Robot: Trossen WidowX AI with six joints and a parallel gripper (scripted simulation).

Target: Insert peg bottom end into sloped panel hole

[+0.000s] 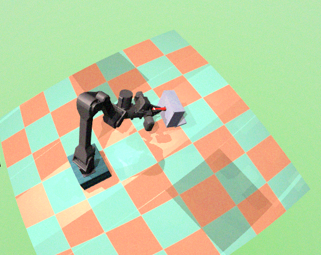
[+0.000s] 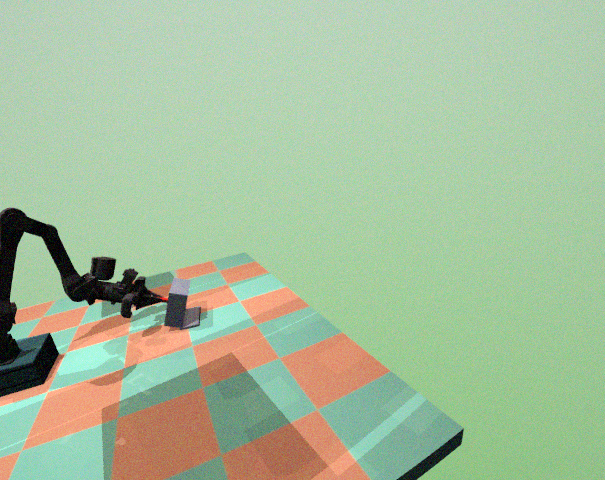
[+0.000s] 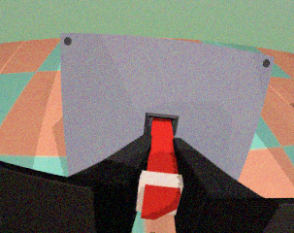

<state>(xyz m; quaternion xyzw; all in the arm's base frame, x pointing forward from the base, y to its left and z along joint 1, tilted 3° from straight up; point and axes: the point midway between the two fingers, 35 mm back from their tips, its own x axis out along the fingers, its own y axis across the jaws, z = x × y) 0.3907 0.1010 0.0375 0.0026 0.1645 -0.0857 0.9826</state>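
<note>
Right now my gripper tip is 4 cm short of the grey sloped panel, 2 cm above it and 1 cm to the left of it. The rest, counted from my gripper tip: red peg 2 cm behind.
</note>
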